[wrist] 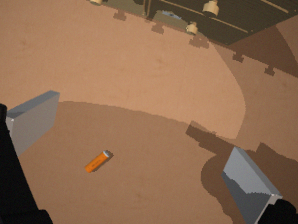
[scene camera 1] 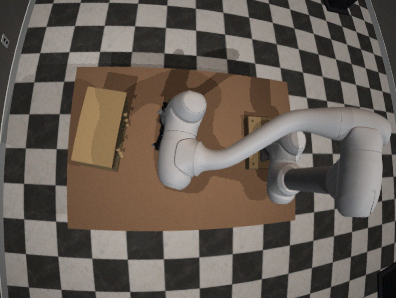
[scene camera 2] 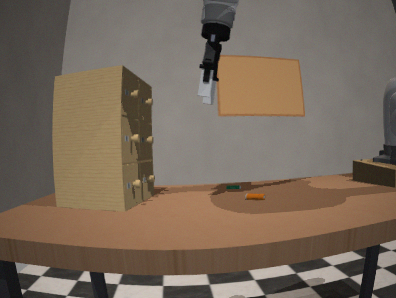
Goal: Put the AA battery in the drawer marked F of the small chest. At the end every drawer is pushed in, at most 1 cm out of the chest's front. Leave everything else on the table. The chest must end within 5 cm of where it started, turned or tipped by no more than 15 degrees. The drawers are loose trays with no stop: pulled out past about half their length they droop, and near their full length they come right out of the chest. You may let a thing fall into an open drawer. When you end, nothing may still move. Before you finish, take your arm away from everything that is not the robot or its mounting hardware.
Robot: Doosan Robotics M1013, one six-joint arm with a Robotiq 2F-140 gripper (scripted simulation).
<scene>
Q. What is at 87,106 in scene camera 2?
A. A small wooden chest.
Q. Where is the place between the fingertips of the gripper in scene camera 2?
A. At 205,100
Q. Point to a small wooden chest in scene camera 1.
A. At 96,136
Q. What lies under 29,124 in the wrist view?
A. The gripper.
</scene>
